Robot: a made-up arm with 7 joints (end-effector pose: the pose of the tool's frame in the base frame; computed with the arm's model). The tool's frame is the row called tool. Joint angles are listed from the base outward.
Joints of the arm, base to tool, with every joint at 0 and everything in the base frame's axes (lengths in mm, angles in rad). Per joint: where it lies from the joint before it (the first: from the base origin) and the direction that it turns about. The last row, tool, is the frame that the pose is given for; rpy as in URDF.
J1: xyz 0 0 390.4 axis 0 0 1
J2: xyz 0 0 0 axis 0 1 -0.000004
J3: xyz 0 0 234.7 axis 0 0 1
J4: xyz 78.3 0 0 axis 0 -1 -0.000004
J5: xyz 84.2 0 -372.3 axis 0 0.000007 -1
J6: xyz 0 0 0 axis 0 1 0.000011
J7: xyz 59.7 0 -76.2 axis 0 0.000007 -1
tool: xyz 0 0 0 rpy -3.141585 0 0
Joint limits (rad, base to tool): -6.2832..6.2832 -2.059..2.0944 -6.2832..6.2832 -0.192..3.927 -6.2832..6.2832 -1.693..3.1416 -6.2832..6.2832
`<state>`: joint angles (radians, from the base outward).
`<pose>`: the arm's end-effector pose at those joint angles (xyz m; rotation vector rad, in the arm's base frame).
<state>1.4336 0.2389 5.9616 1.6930 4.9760 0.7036 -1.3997</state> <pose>0.2498 0.5505 0.6347 -0.1433 1.7908 0.4712</pose>
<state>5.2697 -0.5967 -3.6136 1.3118 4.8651 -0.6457 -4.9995</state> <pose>-0.1579 0.5168 0.3115 -1.0062 -2.0665 -0.3538</pose>
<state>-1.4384 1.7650 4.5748 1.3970 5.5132 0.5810 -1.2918</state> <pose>-0.5131 -0.3219 0.4129 -1.1672 -0.0464 2.0166</pose>
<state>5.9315 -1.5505 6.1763 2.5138 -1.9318 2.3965 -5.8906</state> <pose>-0.5906 0.1002 0.5842 -0.1336 2.7203 -1.1079</pose>
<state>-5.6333 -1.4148 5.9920 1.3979 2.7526 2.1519 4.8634</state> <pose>-0.1463 -0.2413 0.9105 1.4271 -1.1628 -0.9794</pose>
